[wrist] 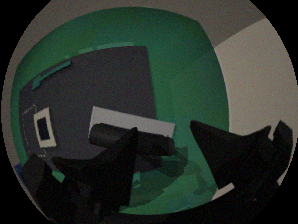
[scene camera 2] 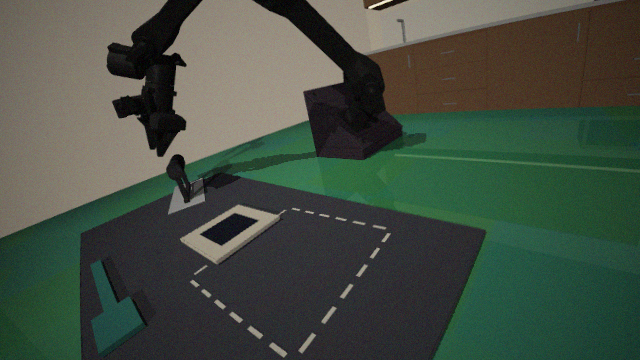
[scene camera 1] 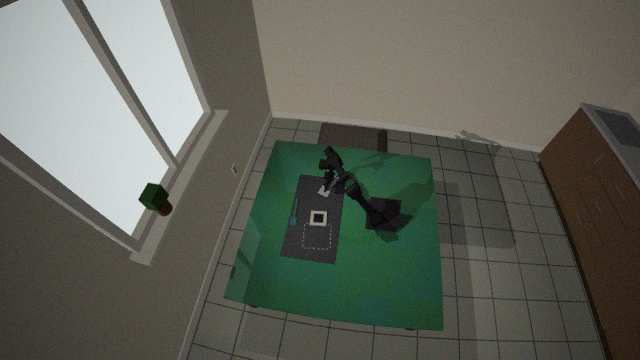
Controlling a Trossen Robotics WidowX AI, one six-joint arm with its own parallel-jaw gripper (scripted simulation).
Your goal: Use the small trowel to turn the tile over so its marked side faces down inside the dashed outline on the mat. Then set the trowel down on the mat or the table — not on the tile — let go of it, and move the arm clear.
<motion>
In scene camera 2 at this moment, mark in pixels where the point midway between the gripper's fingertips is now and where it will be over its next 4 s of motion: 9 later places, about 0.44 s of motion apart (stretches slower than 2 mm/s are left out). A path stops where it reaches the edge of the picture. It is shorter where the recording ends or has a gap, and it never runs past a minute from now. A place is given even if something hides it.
My gripper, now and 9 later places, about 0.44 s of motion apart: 156, 153; 156, 153; 161, 152; 163, 150; 170, 154; 178, 157; 179, 160; 174, 168; 169, 177; 168, 180
</motion>
